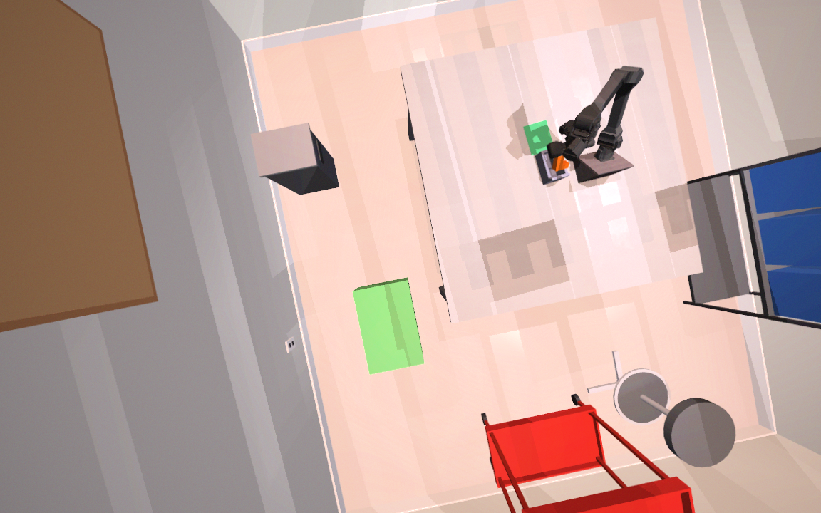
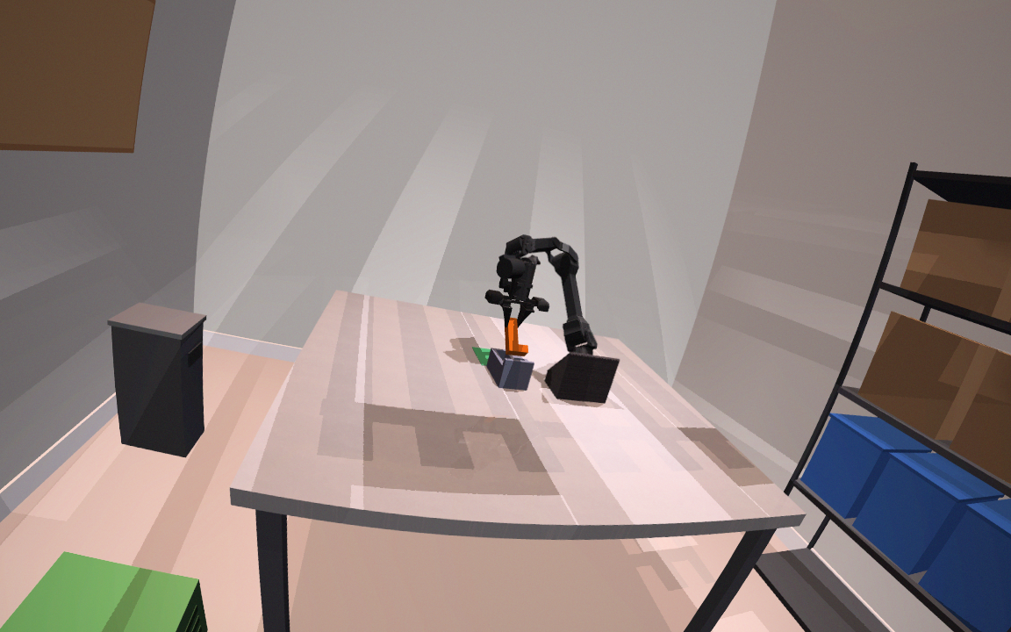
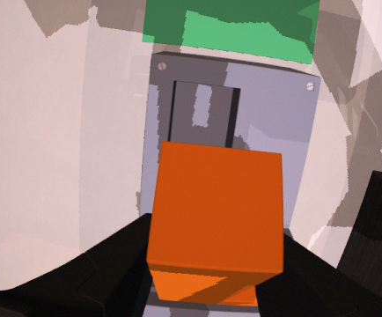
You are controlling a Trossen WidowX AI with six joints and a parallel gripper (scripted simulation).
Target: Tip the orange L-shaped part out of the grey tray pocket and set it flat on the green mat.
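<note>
Now: the green mat 170 mm below my gripper tip, 130 mm to the right of it and 10 mm behind it. Also, from my gripper tip: orange L-shaped part: 30 mm to the left, 30 mm below, 20 mm behind; tray: 170 mm below, 30 mm to the left, 20 mm behind.
</note>
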